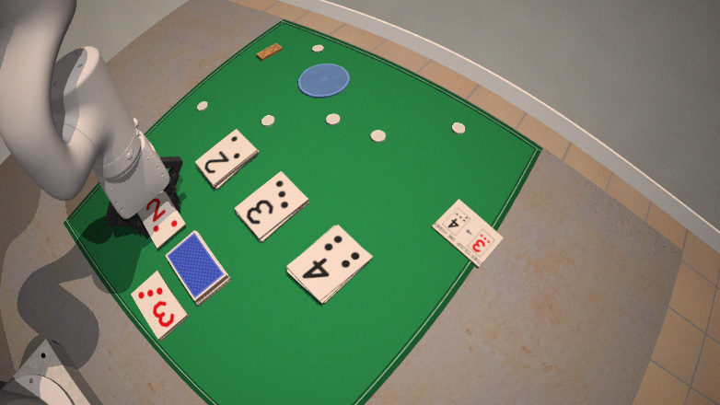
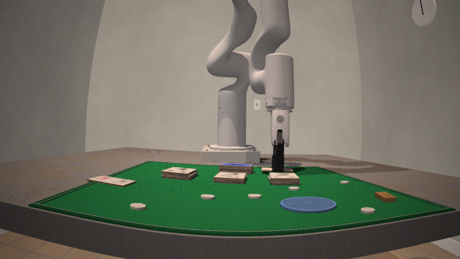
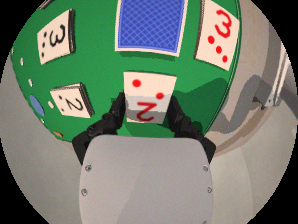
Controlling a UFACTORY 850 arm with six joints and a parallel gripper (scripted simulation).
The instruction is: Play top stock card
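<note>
Right now my hand is 15 cm short of the green card cloth, 13 cm to the left of it and 4 cm above it. From my hand the other things lie so: card: 1 cm below.
</note>
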